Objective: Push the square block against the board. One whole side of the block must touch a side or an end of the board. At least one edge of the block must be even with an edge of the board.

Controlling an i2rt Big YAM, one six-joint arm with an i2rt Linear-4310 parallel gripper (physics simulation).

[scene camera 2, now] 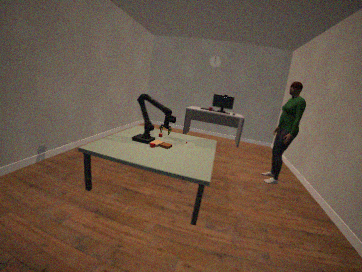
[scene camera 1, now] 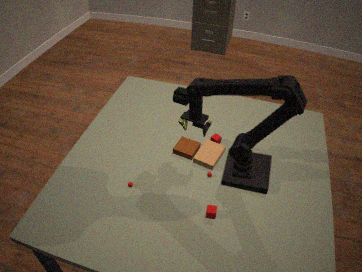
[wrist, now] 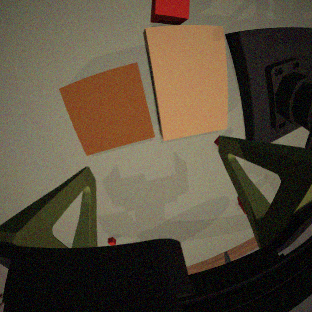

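Where they show: gripper, between the fingertips: (scene camera 2: 164,134) (scene camera 1: 195,133) (wrist: 155,158); arm's base, origin of its link: (scene camera 2: 146,137) (scene camera 1: 242,168) (wrist: 283,92).
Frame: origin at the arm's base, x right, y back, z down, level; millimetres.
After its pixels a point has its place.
The square block (scene camera 1: 187,147) @[x 83, y -276, z 6 mm] (scene camera 2: 166,145) @[x 132, y -293, z 5 mm] (wrist: 107,110) @[x 96, y -280, z 5 mm] is brown-orange and lies flat beside the long left side of the board (scene camera 1: 210,153) @[x 67, y -159, z 5 mm] (scene camera 2: 159,143) @[x 104, y -202, z 7 mm] (wrist: 190,82) @[x 78, y -168, z 5 mm], which is light tan. In the wrist view a narrow gap parts them, wider toward the top of the view. The block is turned slightly against the board. Its lower right corner is nearly level with the board's lower left corner. My gripper (scene camera 1: 194,131) @[x 71, y -243, z -106 mm] (scene camera 2: 165,133) @[x 71, y -243, z -106 mm] (wrist: 155,158) @[x 71, y -243, z -106 mm] is open and empty, raised above the table and clear of both pieces.
A red cube (scene camera 1: 216,138) @[x 172, y -143, z -4 mm] (wrist: 171,11) @[x 171, y -153, z -4 mm] stands near the board's far end. Another red cube (scene camera 1: 211,212) @[x -280, y -109, z -4 mm] stands toward the table's front. Small red cubes (scene camera 1: 209,174) @[x -55, y -146, z 20 mm] (scene camera 1: 130,184) @[x -195, y -481, z 21 mm] lie in front of the board and to the left. The arm's black base (scene camera 1: 256,172) @[x -17, y 68, z -3 mm] stands right of the board.
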